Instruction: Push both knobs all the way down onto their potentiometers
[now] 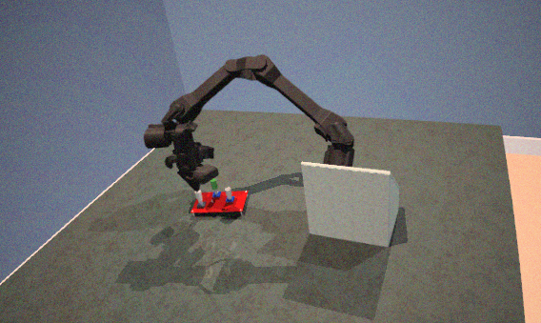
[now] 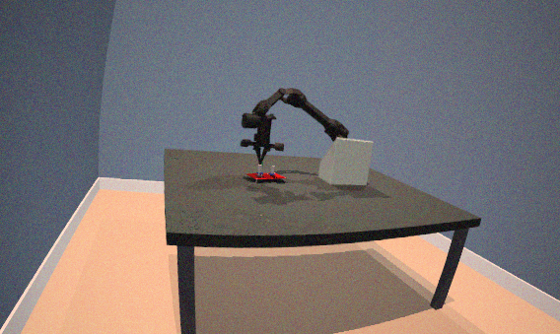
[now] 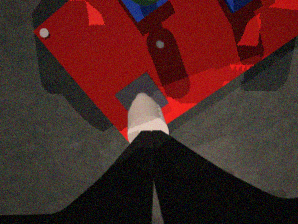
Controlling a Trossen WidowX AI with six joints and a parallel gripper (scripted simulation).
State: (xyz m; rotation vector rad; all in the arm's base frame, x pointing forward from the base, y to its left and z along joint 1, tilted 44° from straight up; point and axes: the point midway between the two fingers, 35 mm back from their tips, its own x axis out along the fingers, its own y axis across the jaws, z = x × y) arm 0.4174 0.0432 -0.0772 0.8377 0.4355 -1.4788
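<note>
My gripper tip is 2 cm above the grey knob.
</note>
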